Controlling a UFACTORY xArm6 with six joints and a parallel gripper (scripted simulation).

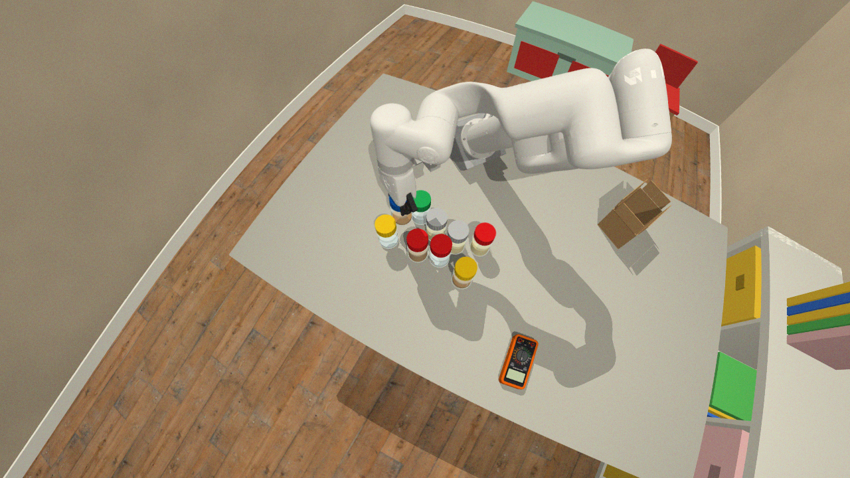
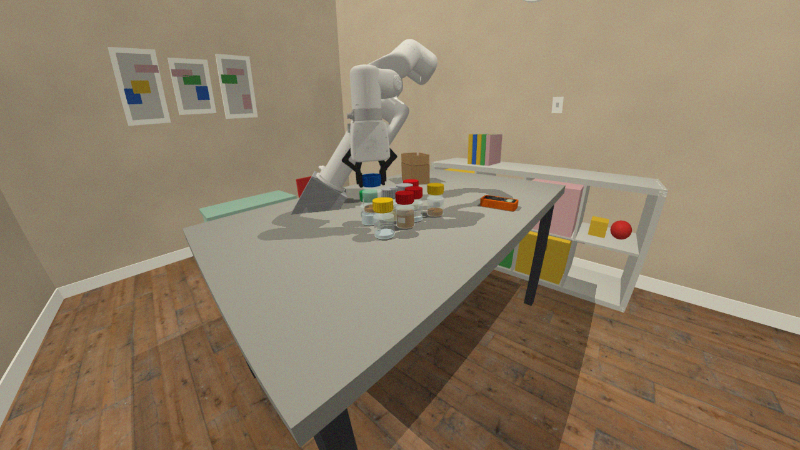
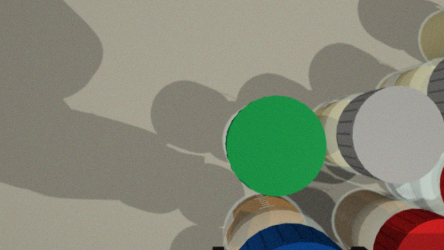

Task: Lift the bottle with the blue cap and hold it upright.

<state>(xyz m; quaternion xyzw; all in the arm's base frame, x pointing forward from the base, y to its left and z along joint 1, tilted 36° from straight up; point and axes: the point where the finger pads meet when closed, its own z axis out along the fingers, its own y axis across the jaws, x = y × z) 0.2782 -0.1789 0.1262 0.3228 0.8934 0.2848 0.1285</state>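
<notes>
The blue-capped bottle is 50 mm below my hand. Also, from my hand: orange multimeter: 230 mm ahead, 430 mm to the left, 140 mm below; then grey-capped bottle: 20 mm behind, 90 mm to the left, 100 mm below.
</notes>
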